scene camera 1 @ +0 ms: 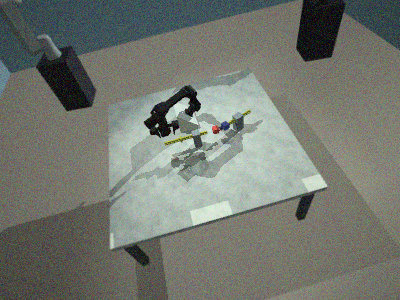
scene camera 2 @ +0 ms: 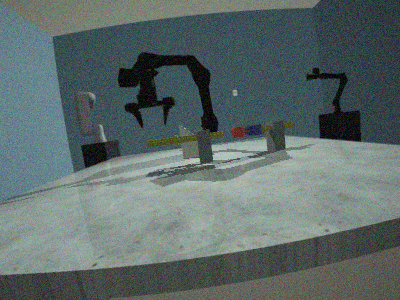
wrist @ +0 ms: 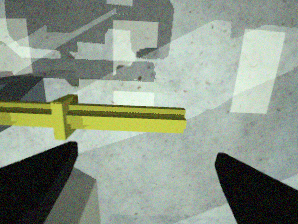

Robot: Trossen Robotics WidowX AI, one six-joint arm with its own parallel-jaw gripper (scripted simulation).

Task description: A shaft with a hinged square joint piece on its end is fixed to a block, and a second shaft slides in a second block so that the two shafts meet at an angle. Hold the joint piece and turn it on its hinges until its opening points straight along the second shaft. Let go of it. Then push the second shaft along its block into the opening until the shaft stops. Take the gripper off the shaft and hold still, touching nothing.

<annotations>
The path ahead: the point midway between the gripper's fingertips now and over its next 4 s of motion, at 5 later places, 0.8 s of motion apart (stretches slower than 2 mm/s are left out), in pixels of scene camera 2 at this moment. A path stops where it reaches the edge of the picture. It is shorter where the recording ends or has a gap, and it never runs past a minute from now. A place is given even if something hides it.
My gripper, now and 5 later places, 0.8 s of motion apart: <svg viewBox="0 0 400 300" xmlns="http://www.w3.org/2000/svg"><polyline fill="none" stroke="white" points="153,126 151,132 153,141 154,148 156,151 165,150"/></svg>
</annotations>
